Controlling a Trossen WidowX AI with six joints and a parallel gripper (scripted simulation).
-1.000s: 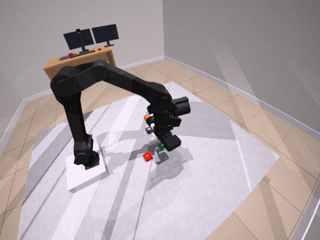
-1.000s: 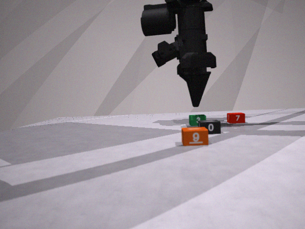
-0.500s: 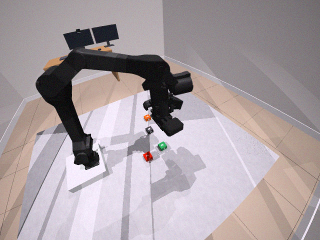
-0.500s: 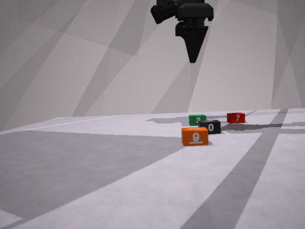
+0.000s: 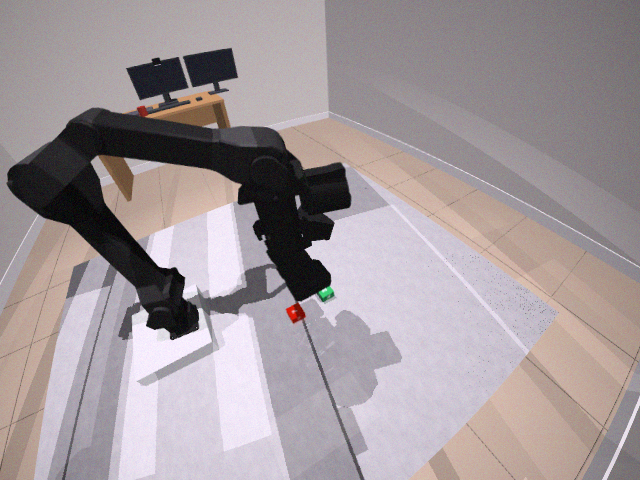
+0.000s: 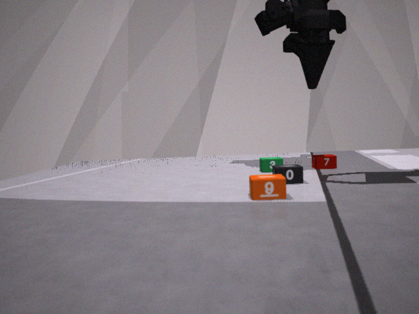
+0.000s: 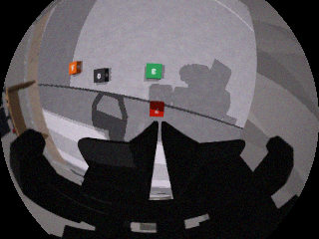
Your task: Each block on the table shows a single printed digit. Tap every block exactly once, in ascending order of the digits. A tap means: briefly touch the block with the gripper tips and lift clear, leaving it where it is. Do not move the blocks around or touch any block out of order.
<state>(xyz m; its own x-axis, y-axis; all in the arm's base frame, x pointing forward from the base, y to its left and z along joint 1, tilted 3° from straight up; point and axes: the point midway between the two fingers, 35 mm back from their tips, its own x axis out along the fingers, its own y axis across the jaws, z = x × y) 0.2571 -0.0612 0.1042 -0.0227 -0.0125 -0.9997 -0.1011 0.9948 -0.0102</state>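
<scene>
Now: the red block 20 mm behind my gripper tip and 110 mm below it. Also, from my gripper tip: green block (70 mm ahead, 20 mm to the left, 110 mm below); orange block (80 mm ahead, 240 mm to the left, 110 mm below); black block (50 mm ahead, 140 mm to the left, 110 mm below).
</scene>
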